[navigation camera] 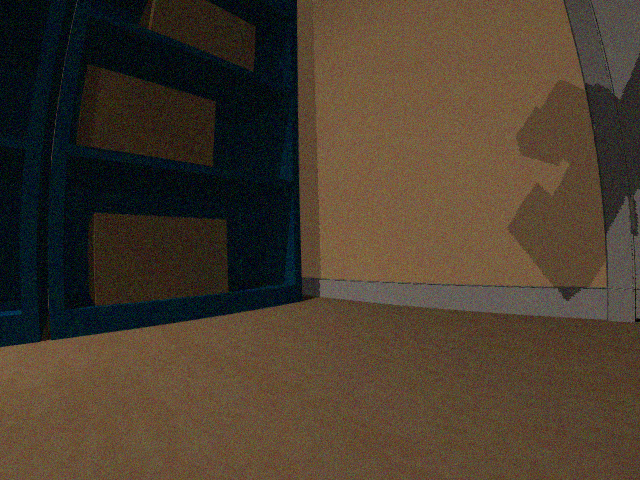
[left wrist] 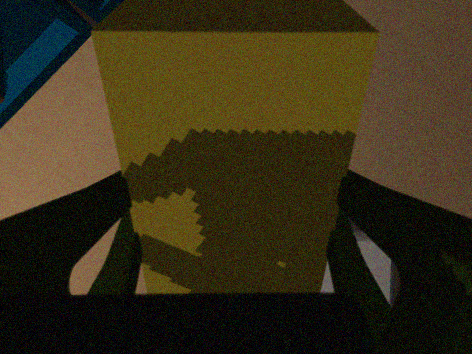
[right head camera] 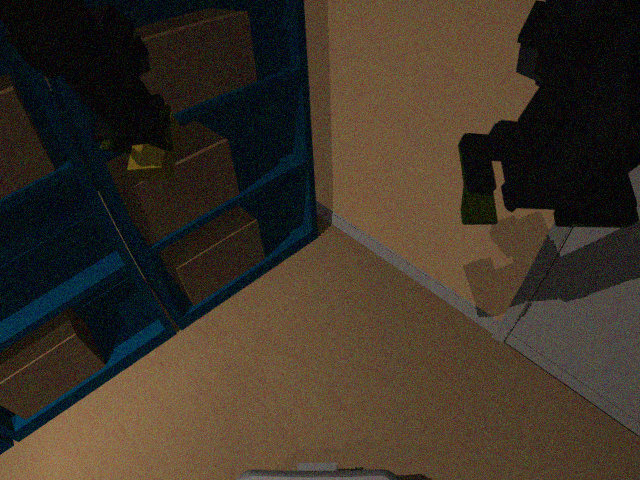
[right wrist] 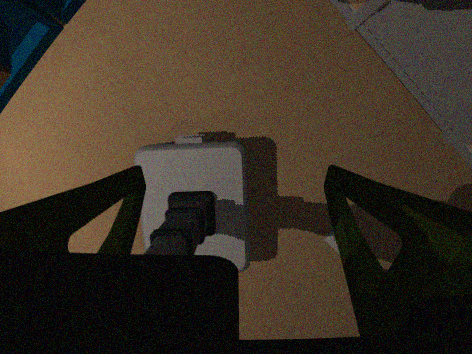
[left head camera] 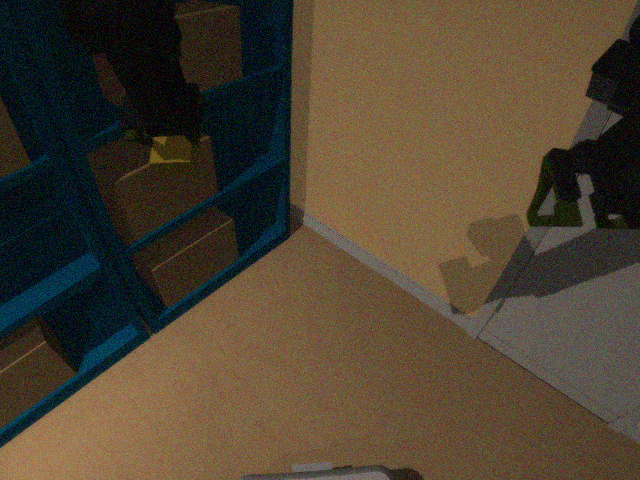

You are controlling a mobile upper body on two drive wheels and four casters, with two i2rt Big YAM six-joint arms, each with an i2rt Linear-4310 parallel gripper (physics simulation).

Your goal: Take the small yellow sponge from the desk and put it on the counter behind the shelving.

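Places are measured from the left arm's base along level axes (x ahead, y left, z up), in metres.
Where they show: left gripper, between the fingertips: (left wrist: 234,175) (right head camera: 154,149) (left head camera: 177,142); right gripper, between the fingertips: (right head camera: 511,218) (right wrist: 234,175) (left head camera: 564,221).
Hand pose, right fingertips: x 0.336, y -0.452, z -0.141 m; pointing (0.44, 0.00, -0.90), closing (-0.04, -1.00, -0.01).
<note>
Things, the pixels of their top centre, and the offset from my right fingertips. "pt": a spot on its surface instead.
- yellow sponge, centre of its top: (left wrist: 233,180) (left head camera: 172,114) (right head camera: 147,123) dx +0.269, dy +0.451, dz -0.018 m
- grey door, a spot on its surface: (right head camera: 594,330) pt dx +0.348, dy -0.820, dz -0.880 m
The yellow sponge (left head camera: 170,150) (right head camera: 147,157) (left wrist: 235,85) is a block held between the fingers of my left gripper (left head camera: 166,146) (right head camera: 138,149) (left wrist: 234,175), which is shut on it. In the head views it appears in front of the blue shelving (left head camera: 105,227) (right head camera: 162,284) (navigation camera: 175,313) at the left. The shelving also shows at the top left of the left wrist view. My right gripper (left head camera: 586,219) (right head camera: 524,219) (right wrist: 234,175) is open, with nothing between its fingers, at the right of the head views. The desk and the counter do not show.
Brown boxes (left head camera: 199,268) (right head camera: 224,268) (navigation camera: 160,258) sit on the shelves. A tan wall (left head camera: 413,129) (navigation camera: 413,155) meets the shelving's right end. A grey door (left head camera: 578,320) (right head camera: 594,330) stands right of the wall. My white base (right wrist: 190,170) shows below the right gripper.
</note>
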